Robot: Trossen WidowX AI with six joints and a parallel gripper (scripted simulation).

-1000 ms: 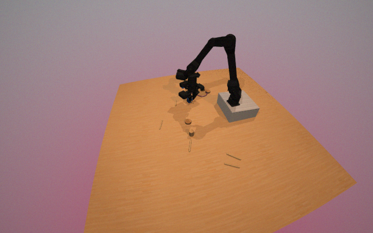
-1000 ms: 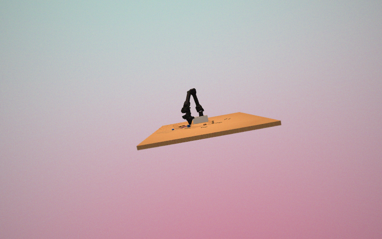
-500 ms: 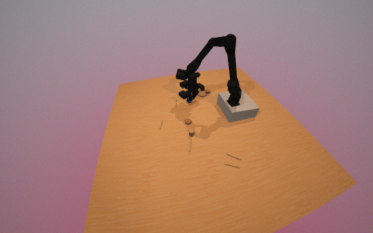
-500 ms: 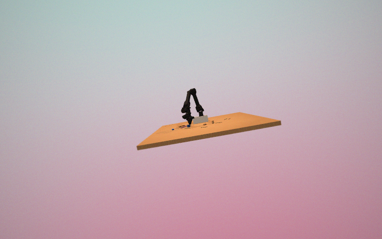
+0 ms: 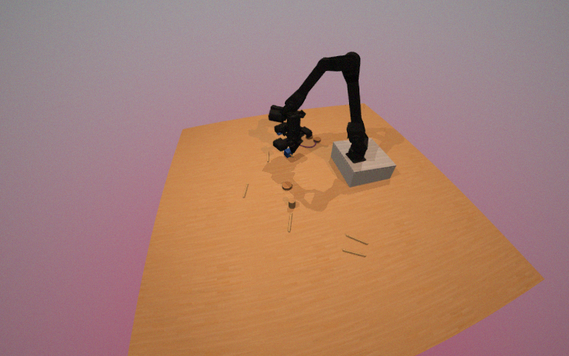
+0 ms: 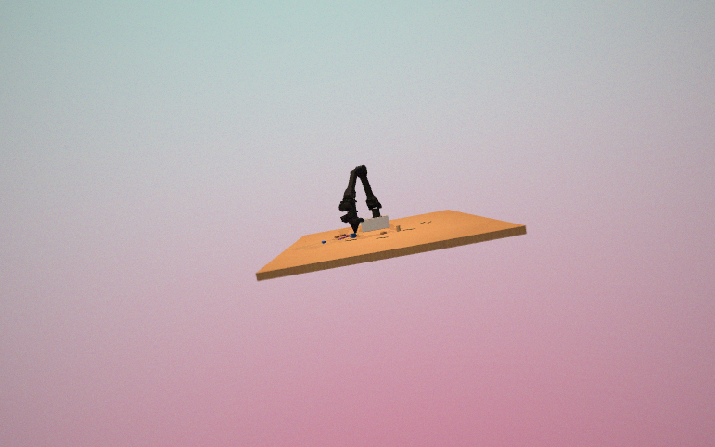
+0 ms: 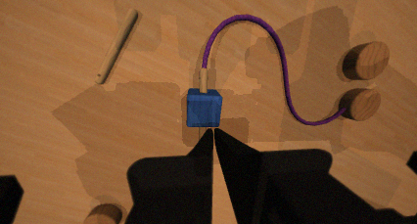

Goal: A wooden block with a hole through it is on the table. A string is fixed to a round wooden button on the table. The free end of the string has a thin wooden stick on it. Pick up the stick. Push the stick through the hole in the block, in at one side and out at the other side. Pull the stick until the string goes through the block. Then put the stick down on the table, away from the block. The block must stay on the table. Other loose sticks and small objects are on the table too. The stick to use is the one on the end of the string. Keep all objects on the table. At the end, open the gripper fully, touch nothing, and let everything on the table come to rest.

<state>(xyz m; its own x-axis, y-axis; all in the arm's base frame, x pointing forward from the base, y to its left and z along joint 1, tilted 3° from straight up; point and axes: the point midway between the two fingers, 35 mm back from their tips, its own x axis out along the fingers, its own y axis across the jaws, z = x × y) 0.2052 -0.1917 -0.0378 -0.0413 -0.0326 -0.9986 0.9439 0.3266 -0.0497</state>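
The blue block is 2 cm ahead of my gripper tip, 2 cm to the right of it and 1 cm below it. Also, from my gripper tip: small wooden cylinder 11 cm ahead, 27 cm to the left, 1 cm below; then thin stick 2 cm ahead, 3 cm to the right, 1 cm below.
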